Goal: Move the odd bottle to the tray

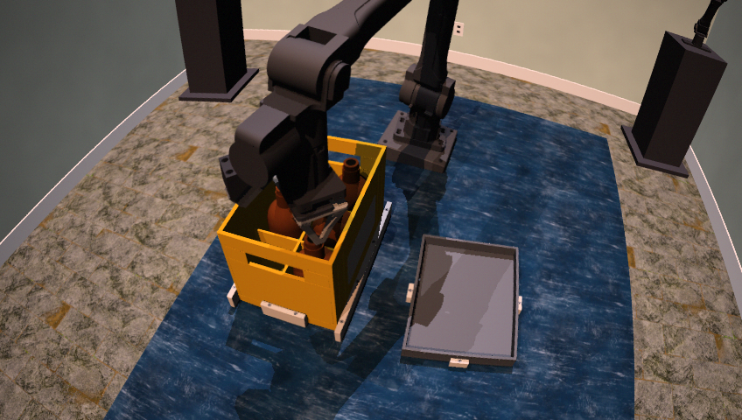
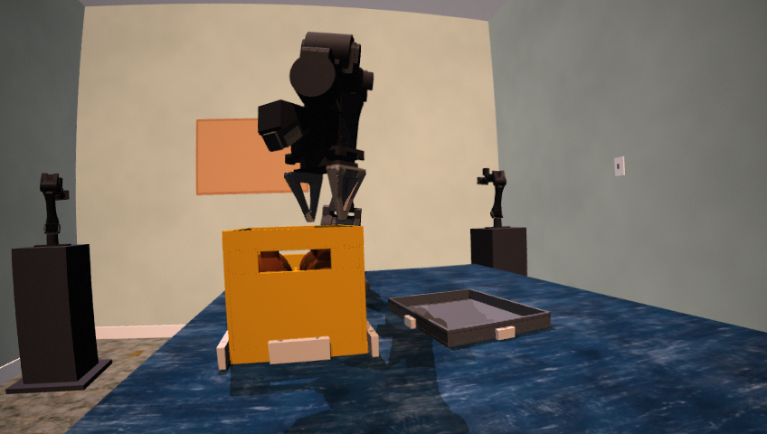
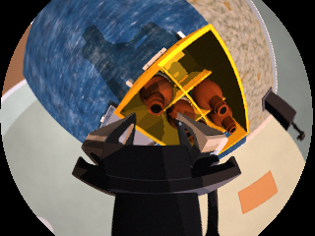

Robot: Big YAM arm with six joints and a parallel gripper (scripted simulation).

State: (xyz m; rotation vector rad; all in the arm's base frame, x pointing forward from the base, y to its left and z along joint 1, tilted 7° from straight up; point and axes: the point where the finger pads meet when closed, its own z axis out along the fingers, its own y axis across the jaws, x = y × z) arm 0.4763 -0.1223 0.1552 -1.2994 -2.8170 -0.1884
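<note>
The orange crate is 90 mm behind my hand, 40 mm to the right of it and 110 mm below it. Also, from my hand: dark grey tray 50 mm behind, 240 mm to the left, 180 mm below.
</note>
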